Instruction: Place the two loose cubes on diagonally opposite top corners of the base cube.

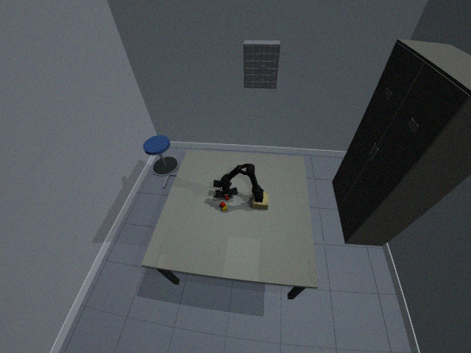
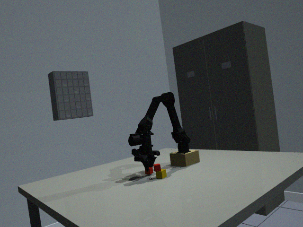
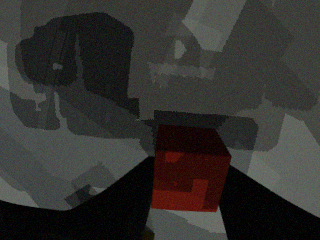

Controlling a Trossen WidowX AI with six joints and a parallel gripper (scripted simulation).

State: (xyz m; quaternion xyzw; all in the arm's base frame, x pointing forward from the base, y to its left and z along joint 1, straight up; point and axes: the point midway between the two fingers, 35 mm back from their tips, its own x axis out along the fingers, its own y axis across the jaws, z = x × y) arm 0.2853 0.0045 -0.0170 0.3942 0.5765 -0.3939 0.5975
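My gripper tip is now 11 cm to the right of the yellow cube, 1 cm past it and 1 cm above it.
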